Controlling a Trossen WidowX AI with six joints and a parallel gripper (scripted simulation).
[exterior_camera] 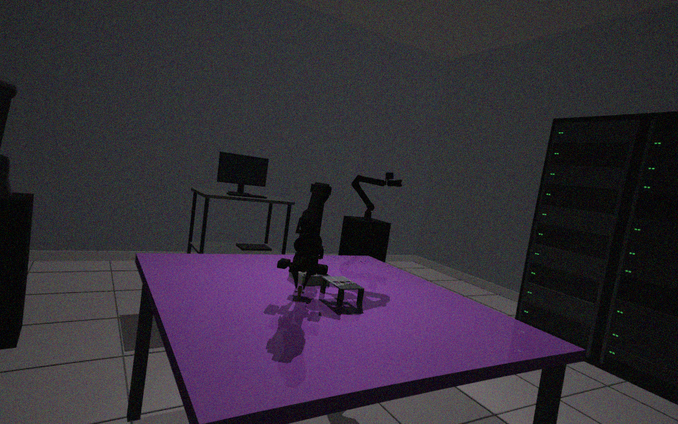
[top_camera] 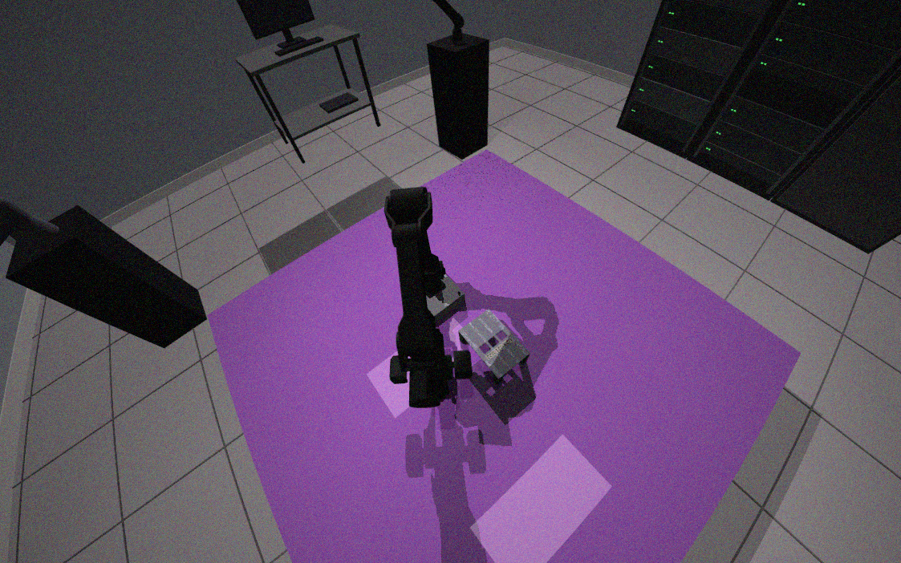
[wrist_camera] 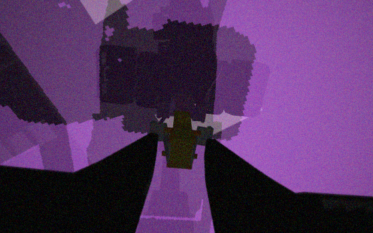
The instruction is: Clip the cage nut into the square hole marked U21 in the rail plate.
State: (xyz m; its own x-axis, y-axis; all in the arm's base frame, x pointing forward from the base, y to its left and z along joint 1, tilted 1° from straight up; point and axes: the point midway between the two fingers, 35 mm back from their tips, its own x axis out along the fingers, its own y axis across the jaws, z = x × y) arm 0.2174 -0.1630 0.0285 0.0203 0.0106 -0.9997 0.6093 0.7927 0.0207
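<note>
Right now the cage nut is 1 cm below my gripper tip. Also, from my gripper tip: label: 6 cm ahead, 16 cm to the left, 3 cm above.
</note>
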